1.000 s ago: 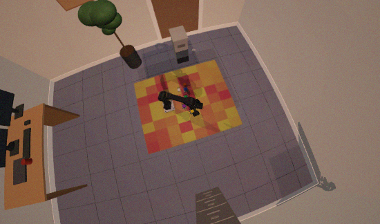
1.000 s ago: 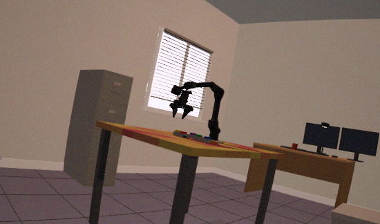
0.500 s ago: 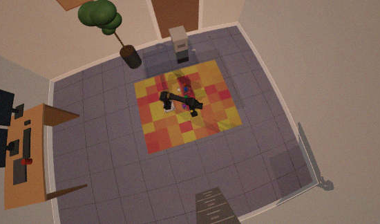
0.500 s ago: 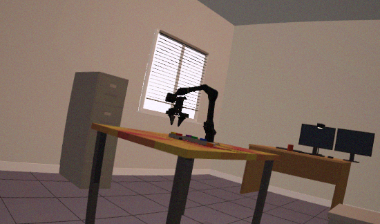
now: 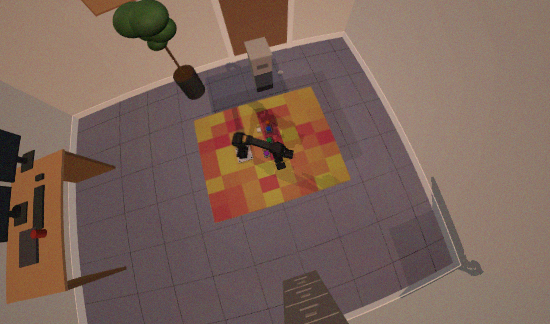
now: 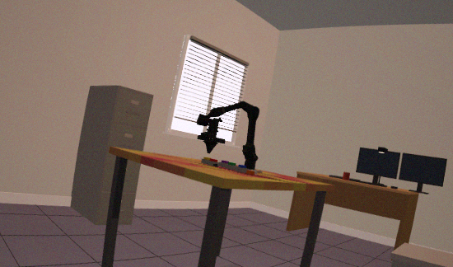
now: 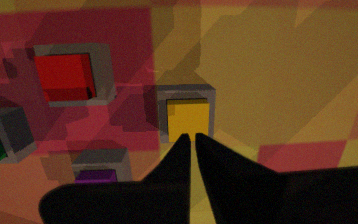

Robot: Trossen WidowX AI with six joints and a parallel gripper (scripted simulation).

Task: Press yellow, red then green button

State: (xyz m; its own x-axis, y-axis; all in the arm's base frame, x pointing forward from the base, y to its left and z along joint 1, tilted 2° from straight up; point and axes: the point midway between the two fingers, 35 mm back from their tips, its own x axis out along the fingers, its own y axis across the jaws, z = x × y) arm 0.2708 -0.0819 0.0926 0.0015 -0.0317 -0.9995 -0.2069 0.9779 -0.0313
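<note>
The red button is 2 cm ahead of my gripper tip, 9 cm to the left of it and 3 cm below it. Round my gripper tip: green button 5 cm behind, 18 cm to the left, 3 cm below; purple button 8 cm behind, 7 cm to the left, 3 cm below; blue button 5 cm behind, 28 cm to the left, 3 cm below.
</note>
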